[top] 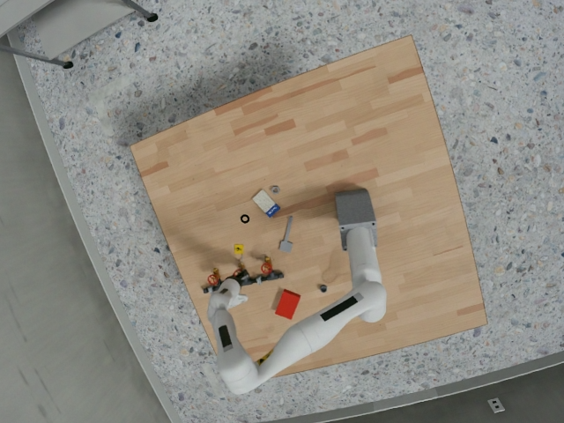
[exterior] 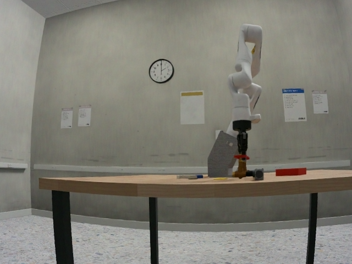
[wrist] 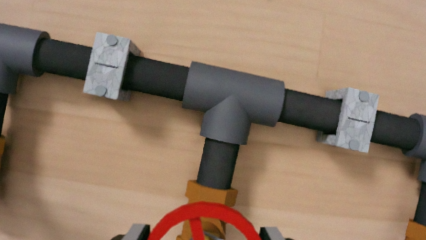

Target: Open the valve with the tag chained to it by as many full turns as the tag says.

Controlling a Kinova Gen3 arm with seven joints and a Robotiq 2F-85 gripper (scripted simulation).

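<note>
Now: the yellow tag 9 cm to the right of my hand, 8 cm below it and 1 cm behind it. Also, from my hand: red block: 20 cm to the left, 16 cm behind, 7 cm below; grey scraper: 23 cm behind, 10 cm to the right, 8 cm below; blue box: 27 cm to the right, 17 cm behind, 7 cm below.
</note>
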